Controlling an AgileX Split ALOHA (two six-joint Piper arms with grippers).
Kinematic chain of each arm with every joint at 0, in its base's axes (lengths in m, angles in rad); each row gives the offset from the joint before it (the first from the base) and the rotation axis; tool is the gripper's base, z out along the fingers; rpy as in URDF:
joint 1: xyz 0 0 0.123 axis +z
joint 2: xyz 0 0 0 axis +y
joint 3: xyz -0.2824 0 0.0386 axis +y
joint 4: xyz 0.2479 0 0.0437 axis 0.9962 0 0.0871
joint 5: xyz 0 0 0 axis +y
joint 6: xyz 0.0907 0 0.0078 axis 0.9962 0 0.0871
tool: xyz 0 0 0 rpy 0 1.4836 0
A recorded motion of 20 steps. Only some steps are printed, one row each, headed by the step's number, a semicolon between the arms.
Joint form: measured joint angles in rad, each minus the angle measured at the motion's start. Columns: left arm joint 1, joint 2, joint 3, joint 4, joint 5, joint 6; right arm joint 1, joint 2, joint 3, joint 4, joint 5, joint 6.
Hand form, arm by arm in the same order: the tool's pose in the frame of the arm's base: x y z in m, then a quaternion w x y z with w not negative. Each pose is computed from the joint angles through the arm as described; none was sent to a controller.
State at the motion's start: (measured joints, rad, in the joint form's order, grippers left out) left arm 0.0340 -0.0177 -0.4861 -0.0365 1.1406 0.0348; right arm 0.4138 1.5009 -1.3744 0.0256 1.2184 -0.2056
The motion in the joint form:
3: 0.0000 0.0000 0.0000 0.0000 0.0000 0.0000; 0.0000 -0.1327 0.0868 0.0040 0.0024 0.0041
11: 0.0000 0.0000 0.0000 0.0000 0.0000 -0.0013; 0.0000 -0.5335 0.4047 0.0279 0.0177 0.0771
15: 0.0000 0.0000 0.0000 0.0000 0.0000 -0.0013; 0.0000 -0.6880 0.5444 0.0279 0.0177 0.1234
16: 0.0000 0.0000 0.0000 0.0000 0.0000 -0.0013; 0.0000 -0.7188 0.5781 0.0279 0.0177 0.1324
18: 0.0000 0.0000 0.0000 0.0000 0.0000 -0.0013; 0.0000 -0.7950 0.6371 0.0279 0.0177 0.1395
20: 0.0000 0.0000 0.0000 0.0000 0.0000 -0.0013; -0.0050 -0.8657 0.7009 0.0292 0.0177 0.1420
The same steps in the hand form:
3: -0.0094 -0.0033 0.2669 0.48895 0.00181 0.87231 -0.00137; 0.2400 0.1082 0.3457 0.17479 -0.29558 0.93860 0.03329
11: -0.0094 -0.0033 0.2669 0.48895 0.00125 0.87231 -0.00169; 0.1416 0.0672 0.3388 0.20452 -0.25859 0.94241 0.05619
15: -0.0094 -0.0033 0.2669 0.48895 0.00125 0.87231 -0.00169; 0.1077 0.0523 0.3202 0.21029 -0.23651 0.94656 0.06213
16: -0.0094 -0.0033 0.2669 0.48895 0.00125 0.87231 -0.00169; 0.1011 0.0494 0.3142 0.20861 -0.23229 0.94793 0.06283
18: -0.0094 -0.0033 0.2669 0.48895 0.00125 0.87231 -0.00169; 0.0863 0.0429 0.3053 0.21664 -0.22869 0.94685 0.06505
20: -0.0094 -0.0033 0.2669 0.48895 0.00125 0.87231 -0.00169; 0.0733 0.0369 0.2933 0.21992 -0.22498 0.94692 0.06600

